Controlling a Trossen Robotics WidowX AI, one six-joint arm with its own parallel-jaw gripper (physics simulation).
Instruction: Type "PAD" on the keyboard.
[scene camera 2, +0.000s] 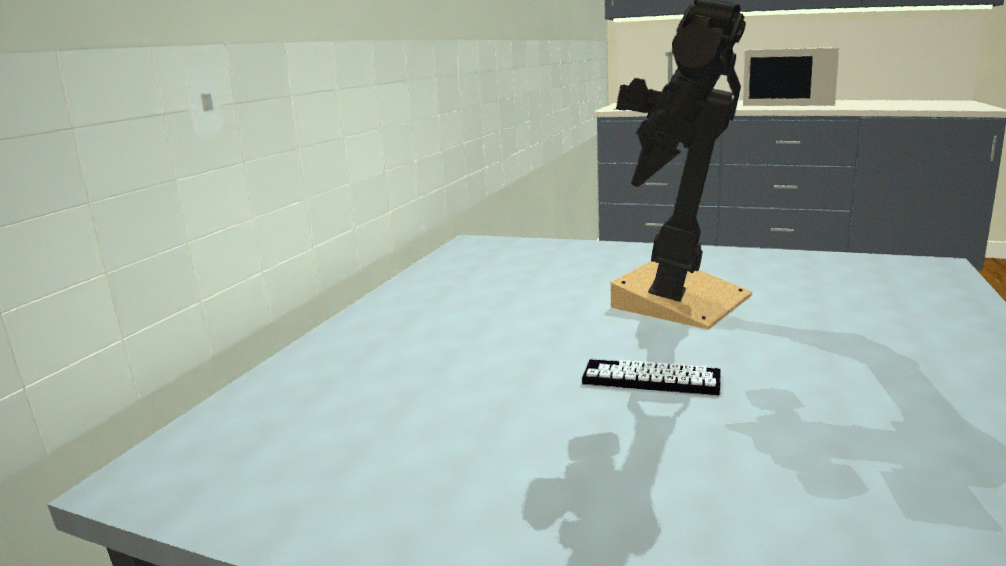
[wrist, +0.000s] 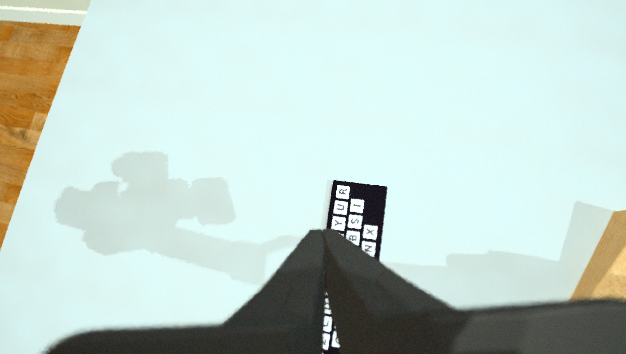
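Seen in the pictures: gripper, fingertip midpoint: (scene camera 2: 634, 185) (wrist: 321, 241); arm's base, origin of the base link: (scene camera 2: 667, 291).
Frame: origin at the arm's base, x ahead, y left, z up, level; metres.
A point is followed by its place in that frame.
Note:
A black keyboard (scene camera 2: 650, 386) @[y 0.045, x 0.350, z -0.026 m] (wrist: 375, 200) @[y -0.047, x 0.305, z -0.021 m] with white letter keys lies flat on the table in front of the arm's base. In the wrist view, keys marked R, U, Y, I, S, B, X and N can be read at its far end. The fingers hide most of the rest, and a few keys show in the thin slit between them; the P, A and D keys cannot be made out. My gripper (scene camera 2: 636, 184) @[y 0.011, x 0.319, z 0.271 m] (wrist: 321, 241) @[y 0.011, x 0.319, z 0.271 m] is shut and empty, pointing down, high above the table and well clear of the keyboard.
The arm stands on a wooden wedge base (scene camera 2: 717, 299) @[y 0.094, x -0.028, z -0.018 m] (wrist: 607, 260) @[y -0.044, x 0.052, z -0.005 m] behind the keyboard. The pale blue table (scene camera 2: 316, 394) @[y -0.444, x 0.525, z -0.033 m] (wrist: 400, 100) @[y -0.189, x 0.305, z -0.033 m] carries shadows of the arm. A tiled wall (scene camera 2: 133, 168) runs along the left; cabinets (scene camera 2: 914, 183) and a microwave (scene camera 2: 825, 77) stand behind.

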